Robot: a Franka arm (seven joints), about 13 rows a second.
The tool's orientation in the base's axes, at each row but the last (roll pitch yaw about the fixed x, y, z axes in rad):
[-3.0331 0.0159 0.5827]
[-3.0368 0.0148 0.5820]
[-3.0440 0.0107 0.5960]
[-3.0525 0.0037 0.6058]
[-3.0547 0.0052 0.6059]
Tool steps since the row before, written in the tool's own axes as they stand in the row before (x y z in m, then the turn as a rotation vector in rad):
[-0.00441 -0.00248 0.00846 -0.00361 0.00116 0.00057]
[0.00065 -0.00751 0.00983 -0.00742 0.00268 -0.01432]
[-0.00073 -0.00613 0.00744 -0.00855 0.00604 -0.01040]
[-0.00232 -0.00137 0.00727 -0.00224 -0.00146 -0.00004]
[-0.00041 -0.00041 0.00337 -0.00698 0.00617 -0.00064]
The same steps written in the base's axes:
[-0.00565 0.00033 -0.00807 -0.00242 -0.00290 -0.00063]
[-0.00424 0.00738 -0.00900 -0.00374 -0.00744 0.01407]
[-0.00450 0.00520 -0.00680 -0.00305 -0.01055 0.00985]
[-0.00307 0.00032 -0.00711 -0.00267 -0.00008 0.00018]
[-0.00075 0.00033 -0.00332 -0.00220 -0.00907 0.00014]

